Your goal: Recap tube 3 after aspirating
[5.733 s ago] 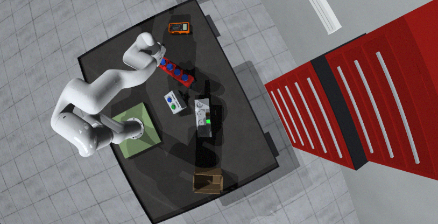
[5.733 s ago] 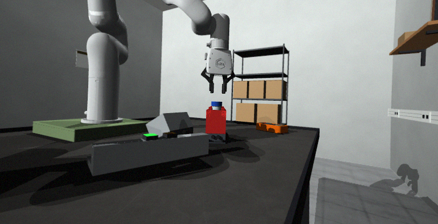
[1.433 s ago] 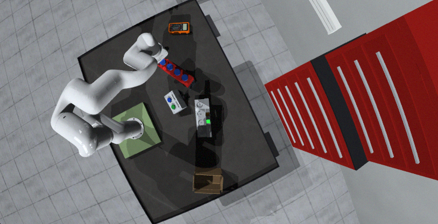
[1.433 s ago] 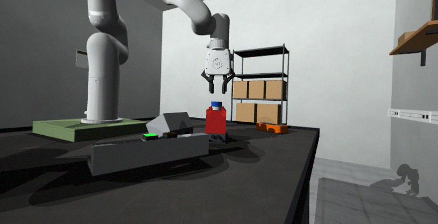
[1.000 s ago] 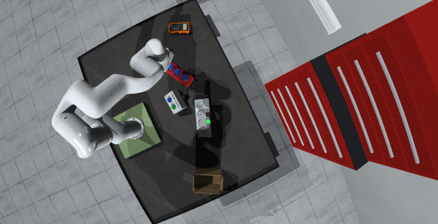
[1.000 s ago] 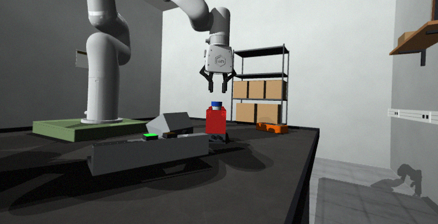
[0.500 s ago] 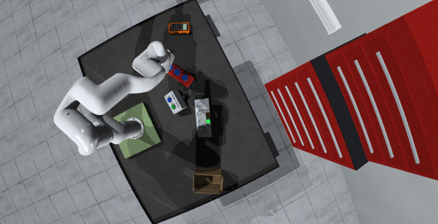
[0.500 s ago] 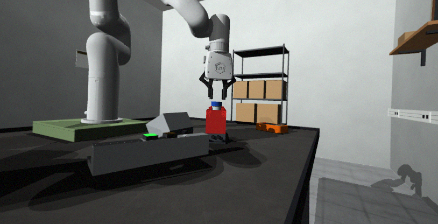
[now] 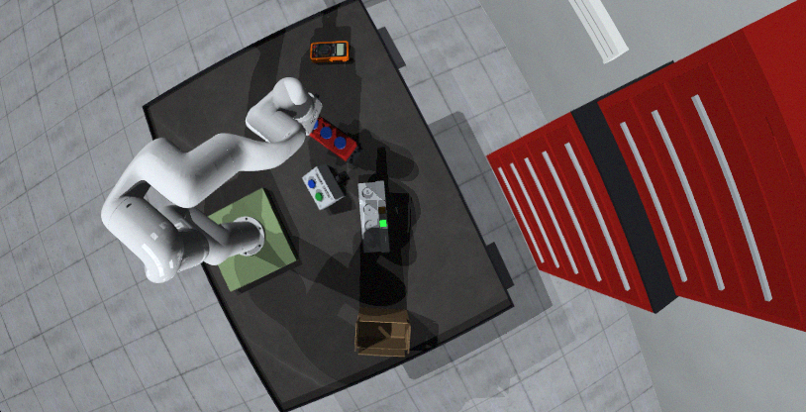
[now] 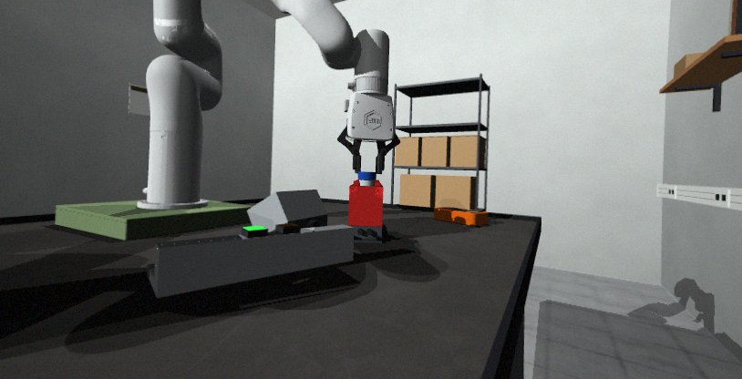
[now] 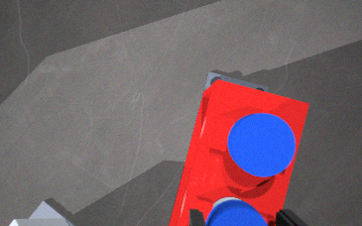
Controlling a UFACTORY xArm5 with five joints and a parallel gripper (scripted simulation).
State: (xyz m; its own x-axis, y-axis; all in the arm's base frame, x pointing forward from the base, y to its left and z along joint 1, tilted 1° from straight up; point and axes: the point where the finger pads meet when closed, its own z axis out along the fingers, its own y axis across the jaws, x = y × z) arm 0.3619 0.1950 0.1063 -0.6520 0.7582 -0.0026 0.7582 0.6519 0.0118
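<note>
Now: hand 20 cm to the left of the green ready key, 9 cm past it and 7 cm above it. Round my hand: key housing 18 cm to the right, 8 cm below, 7 cm behind; then blue cycle key 15 cm to the right, 9 cm behind, 7 cm below; then orange multimeter 23 cm to the left, 15 cm ahead, 12 cm below.
</note>
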